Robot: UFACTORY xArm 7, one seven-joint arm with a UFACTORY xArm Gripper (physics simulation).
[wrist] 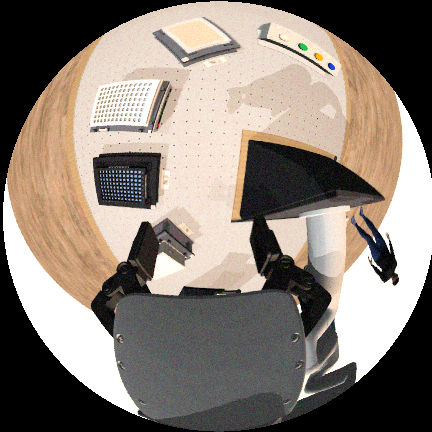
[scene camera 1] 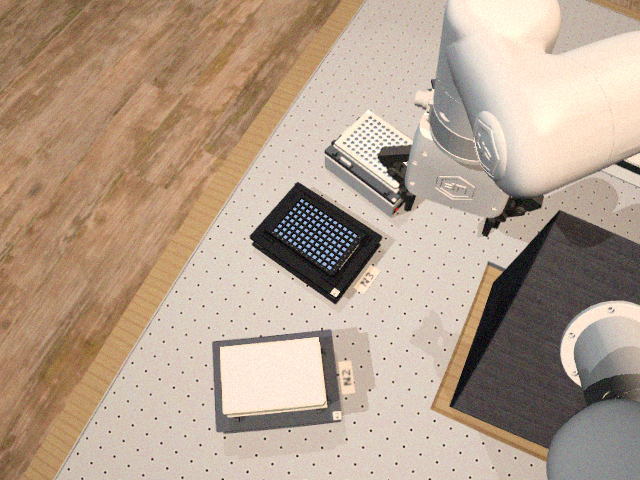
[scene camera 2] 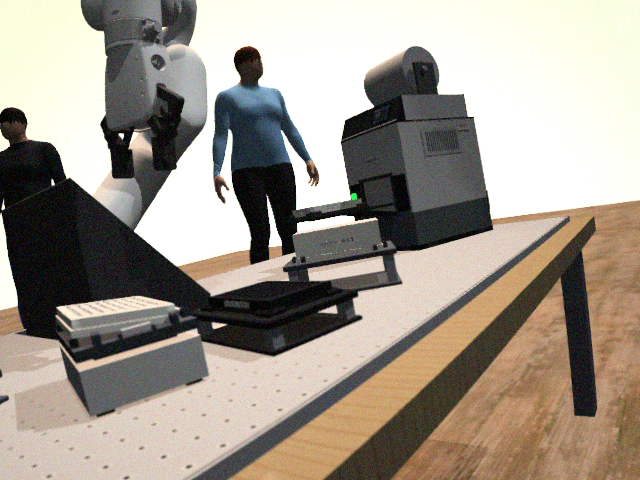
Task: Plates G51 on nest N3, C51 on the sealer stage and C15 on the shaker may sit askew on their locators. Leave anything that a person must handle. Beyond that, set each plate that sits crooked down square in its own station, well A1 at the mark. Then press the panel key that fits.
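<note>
The black plate with blue wells lies on nest N3; I cannot tell whether it is fully seated. The white plate on the shaker looks slightly tilted in scene camera 2. A thin plate lies on the sealer stage beside a green light; its seating is unclear. The key panel has a white, a green, an orange and a blue key. My gripper is open and empty, high above the bench.
Nest N2 holds a pale plate. Another nest holds a tan-topped plate. A dark wedge-shaped block stands by the arm base. The sealer stands at the far end. Two people stand beyond.
</note>
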